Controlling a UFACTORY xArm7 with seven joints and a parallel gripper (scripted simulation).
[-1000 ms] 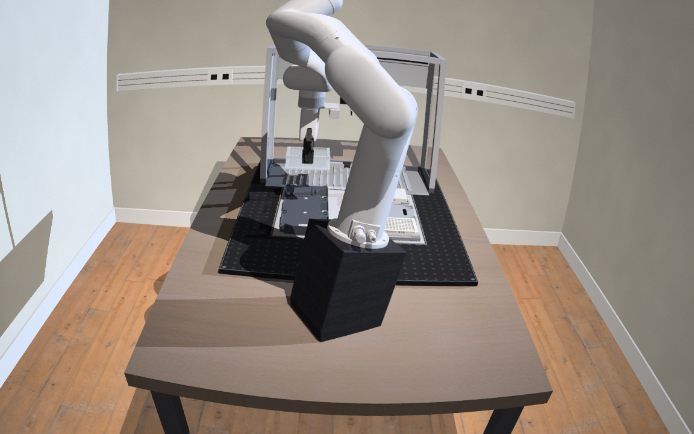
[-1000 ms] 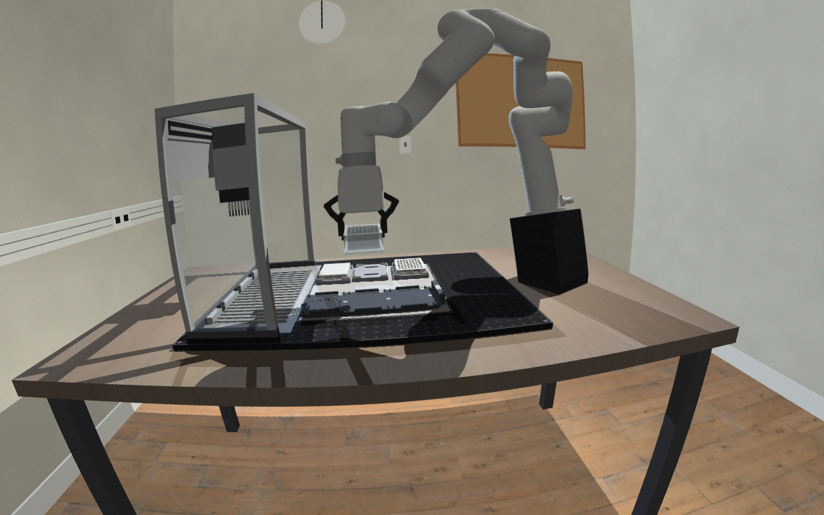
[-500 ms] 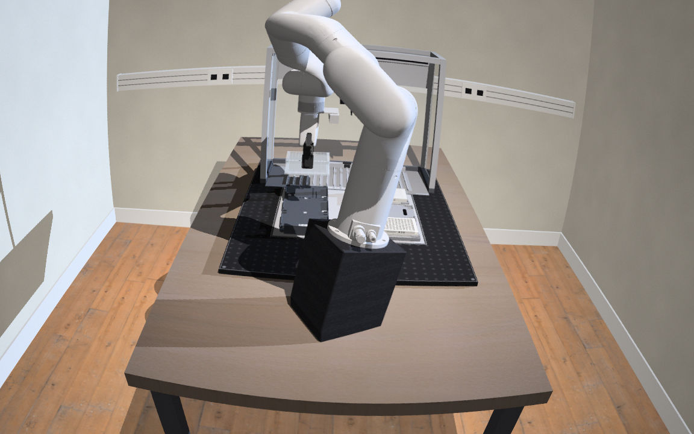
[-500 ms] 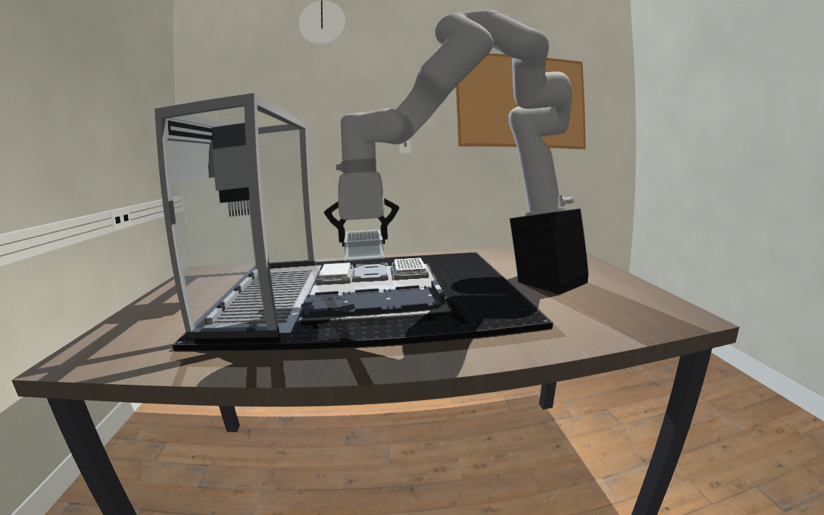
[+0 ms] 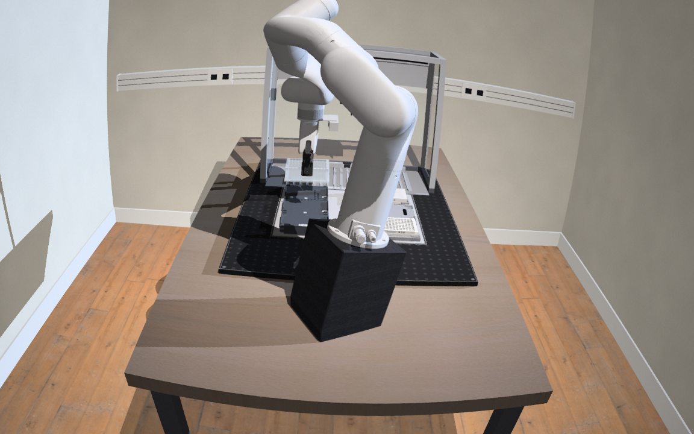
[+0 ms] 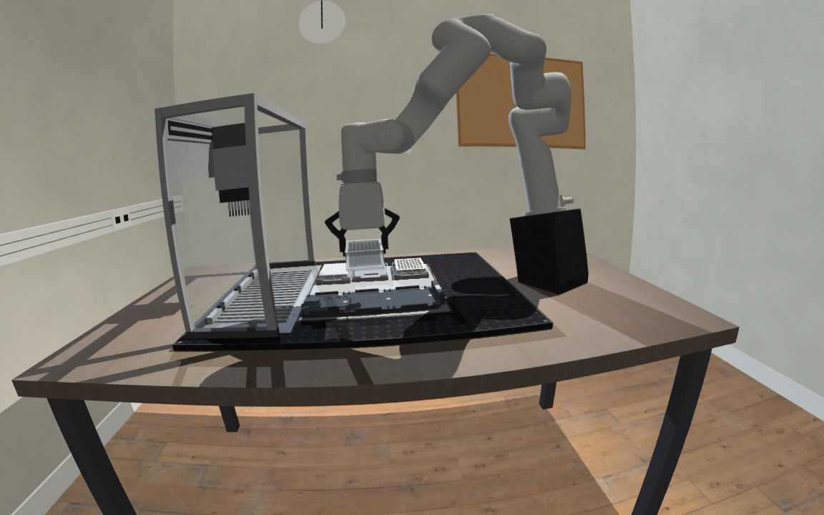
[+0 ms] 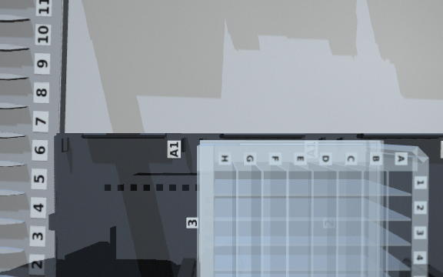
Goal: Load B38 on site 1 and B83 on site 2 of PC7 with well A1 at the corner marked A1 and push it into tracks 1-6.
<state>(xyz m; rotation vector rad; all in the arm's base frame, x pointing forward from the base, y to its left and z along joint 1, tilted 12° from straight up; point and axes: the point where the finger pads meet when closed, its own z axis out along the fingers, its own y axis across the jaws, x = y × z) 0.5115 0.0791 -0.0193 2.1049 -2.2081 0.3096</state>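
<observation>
Now: hand 12 cm above the plate carrier PC7. Round my hand: 96-well plate B38: 24 cm to the right, 14 cm behind, 11 cm below; then nest S1: 24 cm to the right, 14 cm behind, 13 cm below; then nest S2: 25 cm to the right, 13 cm below, 3 cm behind.
</observation>
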